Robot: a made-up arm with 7 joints. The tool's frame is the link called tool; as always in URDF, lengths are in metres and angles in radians.
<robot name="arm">
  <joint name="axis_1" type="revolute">
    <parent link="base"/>
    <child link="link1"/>
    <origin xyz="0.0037 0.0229 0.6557"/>
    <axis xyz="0 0 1"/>
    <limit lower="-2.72" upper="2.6"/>
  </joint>
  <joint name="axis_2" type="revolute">
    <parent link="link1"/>
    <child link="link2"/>
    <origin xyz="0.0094 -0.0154 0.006"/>
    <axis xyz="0 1 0"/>
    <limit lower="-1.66" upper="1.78"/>
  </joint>
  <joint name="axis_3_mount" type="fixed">
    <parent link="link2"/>
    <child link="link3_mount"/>
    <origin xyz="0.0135 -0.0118 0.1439"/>
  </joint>
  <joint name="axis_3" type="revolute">
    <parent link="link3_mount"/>
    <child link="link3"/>
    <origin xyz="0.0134 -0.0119 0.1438"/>
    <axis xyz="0 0 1"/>
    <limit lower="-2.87" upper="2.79"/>
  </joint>
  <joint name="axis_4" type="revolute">
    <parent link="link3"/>
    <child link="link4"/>
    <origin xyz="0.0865 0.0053 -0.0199"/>
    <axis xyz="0 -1 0"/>
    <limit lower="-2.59" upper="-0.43"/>
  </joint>
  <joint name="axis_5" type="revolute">
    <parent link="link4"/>
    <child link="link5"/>
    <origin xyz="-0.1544 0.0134 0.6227"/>
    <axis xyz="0 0 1"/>
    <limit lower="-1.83" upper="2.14"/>
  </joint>
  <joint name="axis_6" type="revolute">
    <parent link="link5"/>
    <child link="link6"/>
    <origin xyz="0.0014 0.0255 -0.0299"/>
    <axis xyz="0 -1 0"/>
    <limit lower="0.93" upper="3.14"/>
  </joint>
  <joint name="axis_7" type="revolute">
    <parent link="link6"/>
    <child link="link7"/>
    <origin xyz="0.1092 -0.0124 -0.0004"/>
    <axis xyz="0 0 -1"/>
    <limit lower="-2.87" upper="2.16"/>
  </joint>
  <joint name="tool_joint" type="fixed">
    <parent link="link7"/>
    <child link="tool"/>
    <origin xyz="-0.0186 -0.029 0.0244" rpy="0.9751 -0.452 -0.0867"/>
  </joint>
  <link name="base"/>
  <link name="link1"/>
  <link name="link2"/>
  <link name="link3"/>
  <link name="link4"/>
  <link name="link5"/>
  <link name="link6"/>
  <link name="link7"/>
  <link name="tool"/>
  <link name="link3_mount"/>
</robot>
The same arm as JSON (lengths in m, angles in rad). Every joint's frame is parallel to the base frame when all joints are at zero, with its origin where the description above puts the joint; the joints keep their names.
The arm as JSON. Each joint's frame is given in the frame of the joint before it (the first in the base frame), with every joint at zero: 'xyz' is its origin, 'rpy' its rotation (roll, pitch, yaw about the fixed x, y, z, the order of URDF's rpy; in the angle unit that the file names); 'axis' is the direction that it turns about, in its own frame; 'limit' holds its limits. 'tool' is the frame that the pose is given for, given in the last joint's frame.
{"units": {"length": "m", "angle": "rad"}, "joints": [
  {"name": "axis_1", "type": "revolute", "origin": {"xyz": [0.0037, 0.0229, 0.6557], "rpy": [0.0, 0.0, 0.0]}, "axis": "+z", "limit": {"lower": -2.72, "upper": 2.6}},
  {"name": "axis_2", "type": "revolute", "origin": {"xyz": [0.0094, -0.0154, 0.006], "rpy": [0.0, 0.0, 0.0]}, "axis": "+y", "limit": {"lower": -1.66, "upper": 1.78}},
  {"name": "axis_3", "type": "revolute", "origin": {"xyz": [0.0269, -0.0237, 0.2877], "rpy": [0.0, 0.0, 0.0]}, "axis": "+z", "limit": {"lower": -2.87, "upper": 2.79}},
  {"name": "axis_4", "type": "revolute", "origin": {"xyz": [0.0865, 0.0053, -0.0199], "rpy": [0.0, 0.0, 0.0]}, "axis": "-y", "limit": {"lower": -2.59, "upper": -0.43}},
  {"name": "axis_5", "type": "revolute", "origin": {"xyz": [-0.1544, 0.0134, 0.6227], "rpy": [0.0, 0.0, 0.0]}, "axis": "+z", "limit": {"lower": -1.83, "upper": 2.14}},
  {"name": "axis_6", "type": "revolute", "origin": {"xyz": [0.0014, 0.0255, -0.0299], "rpy": [0.0, 0.0, 0.0]}, "axis": "-y", "limit": {"lower": 0.93, "upper": 3.14}},
  {"name": "axis_7", "type": "revolute", "origin": {"xyz": [0.1092, -0.0124, -0.0004], "rpy": [0.0, 0.0, 0.0]}, "axis": "-z", "limit": {"lower": -2.87, "upper": 2.16}}
], "tool": {"origin": {"xyz": [-0.0186, -0.029, 0.0244], "rpy": [0.9751, -0.452, -0.0867]}}}

